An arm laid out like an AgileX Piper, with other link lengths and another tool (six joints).
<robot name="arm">
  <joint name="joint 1" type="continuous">
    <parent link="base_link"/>
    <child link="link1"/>
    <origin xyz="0 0 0.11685" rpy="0 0 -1.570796"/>
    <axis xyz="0 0 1"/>
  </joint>
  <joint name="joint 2" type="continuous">
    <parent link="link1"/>
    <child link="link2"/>
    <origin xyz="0 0 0" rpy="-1.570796 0 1.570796"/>
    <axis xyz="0 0 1"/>
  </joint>
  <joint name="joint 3" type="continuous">
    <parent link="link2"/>
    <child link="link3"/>
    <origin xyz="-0.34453 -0.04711 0" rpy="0 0 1.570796"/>
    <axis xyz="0 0 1"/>
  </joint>
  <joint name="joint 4" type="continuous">
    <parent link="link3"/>
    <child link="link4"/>
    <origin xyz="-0.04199 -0.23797 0" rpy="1.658 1.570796 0"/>
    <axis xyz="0 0 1"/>
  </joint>
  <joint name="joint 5" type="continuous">
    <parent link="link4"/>
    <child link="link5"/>
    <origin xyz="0 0 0" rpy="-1.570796 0 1.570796"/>
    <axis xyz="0 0 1"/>
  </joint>
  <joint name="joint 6" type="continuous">
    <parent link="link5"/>
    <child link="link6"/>
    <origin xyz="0 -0.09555 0" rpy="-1.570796 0 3.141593"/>
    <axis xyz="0 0 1"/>
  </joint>
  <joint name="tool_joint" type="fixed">
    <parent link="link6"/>
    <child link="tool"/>
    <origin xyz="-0.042 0.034 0.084" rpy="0.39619 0 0.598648"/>
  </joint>
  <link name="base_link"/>
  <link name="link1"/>
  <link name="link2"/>
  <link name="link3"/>
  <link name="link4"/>
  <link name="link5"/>
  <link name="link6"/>
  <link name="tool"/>
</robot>
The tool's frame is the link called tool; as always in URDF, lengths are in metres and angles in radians. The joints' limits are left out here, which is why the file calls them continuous.
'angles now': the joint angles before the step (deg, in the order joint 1, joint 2, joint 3, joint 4, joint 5, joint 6). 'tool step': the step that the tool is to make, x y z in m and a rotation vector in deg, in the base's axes. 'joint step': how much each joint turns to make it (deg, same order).
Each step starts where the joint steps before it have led.
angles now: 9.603, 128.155, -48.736, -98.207, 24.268, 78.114
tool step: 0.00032, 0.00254, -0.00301, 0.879, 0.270, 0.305
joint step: -0.001, 0.219, -0.096, -0.377, -0.949, 0.357
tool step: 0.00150, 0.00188, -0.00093, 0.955, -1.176, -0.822
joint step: 0.002, 0.001, 0.001, -2.244, -0.269, 3.521
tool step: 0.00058, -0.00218, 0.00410, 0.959, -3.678, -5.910
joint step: -0.117, -0.407, -0.542, -0.079, 1.781, 6.281
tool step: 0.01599, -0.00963, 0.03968, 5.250, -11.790, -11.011
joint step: -2.536, -6.107, -2.016, -0.002, 0.502, 10.117
